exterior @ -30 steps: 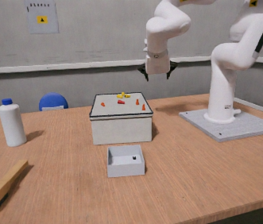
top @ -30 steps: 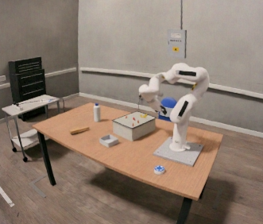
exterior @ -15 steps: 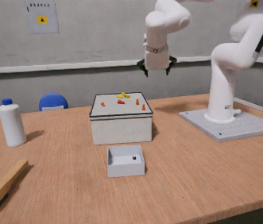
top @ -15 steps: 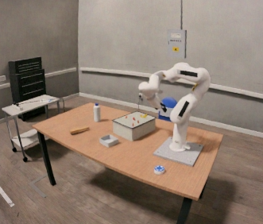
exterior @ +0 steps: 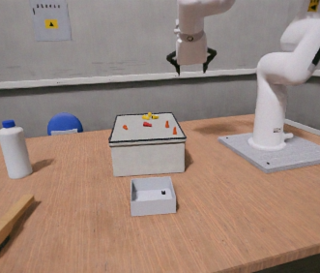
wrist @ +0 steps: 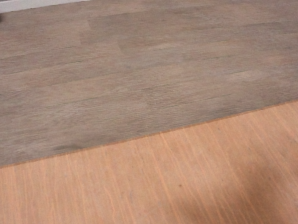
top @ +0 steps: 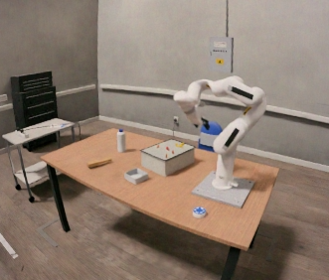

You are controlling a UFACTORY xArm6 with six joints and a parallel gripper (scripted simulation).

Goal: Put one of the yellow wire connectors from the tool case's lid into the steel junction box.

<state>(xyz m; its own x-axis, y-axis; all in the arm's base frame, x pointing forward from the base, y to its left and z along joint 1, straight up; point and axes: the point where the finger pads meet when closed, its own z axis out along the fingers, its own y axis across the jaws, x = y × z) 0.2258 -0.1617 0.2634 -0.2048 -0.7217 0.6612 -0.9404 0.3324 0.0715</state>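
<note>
The grey tool case is 200 mm below my hand, 200 mm ahead of it and 80 mm to the left of it. Also, from my hand: white bottle (600 mm ahead, 200 mm below, 90 mm to the left); then white round object (470 mm to the left, 260 mm below, 220 mm behind); then wooden brush (560 mm ahead, 360 mm to the left, 260 mm below).
</note>
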